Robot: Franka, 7 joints.
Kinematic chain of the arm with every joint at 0, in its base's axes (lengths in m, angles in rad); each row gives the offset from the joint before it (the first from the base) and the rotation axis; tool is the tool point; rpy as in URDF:
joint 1: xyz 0 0 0.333 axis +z
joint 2: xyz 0 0 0 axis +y
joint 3: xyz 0 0 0.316 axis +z
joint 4: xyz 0.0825 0 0 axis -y
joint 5: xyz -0.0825 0 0.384 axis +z
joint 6: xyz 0 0 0 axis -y
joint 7: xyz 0.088 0 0 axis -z
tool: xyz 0 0 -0.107 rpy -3.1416 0 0
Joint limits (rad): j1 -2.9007..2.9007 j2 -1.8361..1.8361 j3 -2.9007..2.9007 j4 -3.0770..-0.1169 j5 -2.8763..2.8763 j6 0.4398..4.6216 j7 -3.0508..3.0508
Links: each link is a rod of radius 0.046 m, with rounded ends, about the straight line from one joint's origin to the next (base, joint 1, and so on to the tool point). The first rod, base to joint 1, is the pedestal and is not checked.
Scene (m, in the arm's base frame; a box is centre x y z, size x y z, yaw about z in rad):
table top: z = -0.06
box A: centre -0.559 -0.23 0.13 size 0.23 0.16 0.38 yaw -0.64
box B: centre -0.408 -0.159 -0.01 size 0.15 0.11 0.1 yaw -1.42
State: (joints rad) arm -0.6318 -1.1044 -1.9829 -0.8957 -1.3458 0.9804 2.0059
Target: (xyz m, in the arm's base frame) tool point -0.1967 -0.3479 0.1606
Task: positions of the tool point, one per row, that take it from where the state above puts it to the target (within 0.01 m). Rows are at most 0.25 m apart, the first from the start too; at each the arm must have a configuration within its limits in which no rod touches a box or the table.
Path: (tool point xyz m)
1: -0.6946 -0.0239 0.4538
2: -0.6339 -0.1903 0.5403
3: -0.5301 -0.3152 0.6213
4: -0.5074 -0.3779 0.5286
5: -0.4614 -0.4154 0.4202
6: -0.3911 -0.4224 0.3119
7: -0.3001 -0.3983 0.2206
8: -0.1967 -0.3479 0.1606

